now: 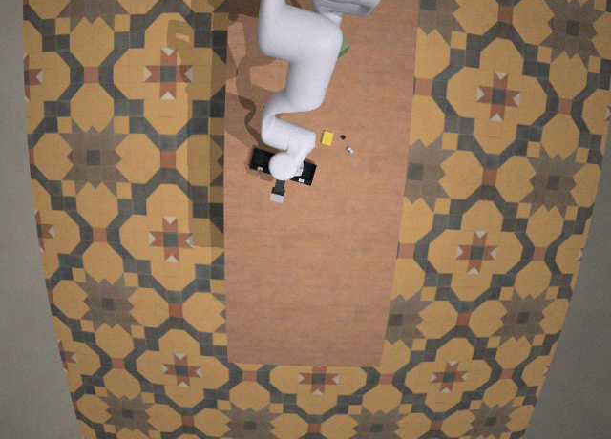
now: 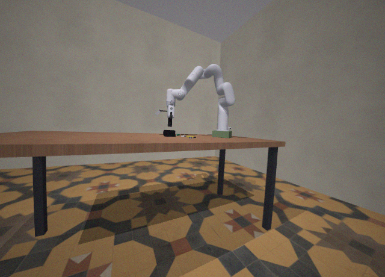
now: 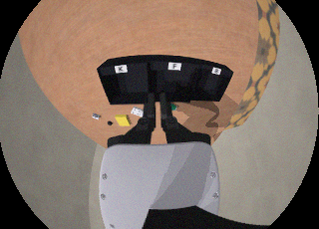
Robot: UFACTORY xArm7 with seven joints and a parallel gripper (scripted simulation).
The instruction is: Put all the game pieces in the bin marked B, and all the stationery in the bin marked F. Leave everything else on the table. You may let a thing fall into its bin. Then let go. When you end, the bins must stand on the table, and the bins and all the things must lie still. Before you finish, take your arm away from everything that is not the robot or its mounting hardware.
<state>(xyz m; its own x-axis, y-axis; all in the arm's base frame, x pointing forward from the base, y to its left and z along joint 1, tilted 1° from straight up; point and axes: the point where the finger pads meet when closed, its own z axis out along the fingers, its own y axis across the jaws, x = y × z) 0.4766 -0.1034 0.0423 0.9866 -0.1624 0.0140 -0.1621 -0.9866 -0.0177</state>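
My gripper is now 100 mm past the white piece, 70 mm to the right of it and 90 mm above it. Also, from my hand: yellow block (120 mm behind, 140 mm to the left, 90 mm below); green piece (80 mm behind, 10 mm to the right, 90 mm below); black triple bin (30 mm to the right, 70 mm below).
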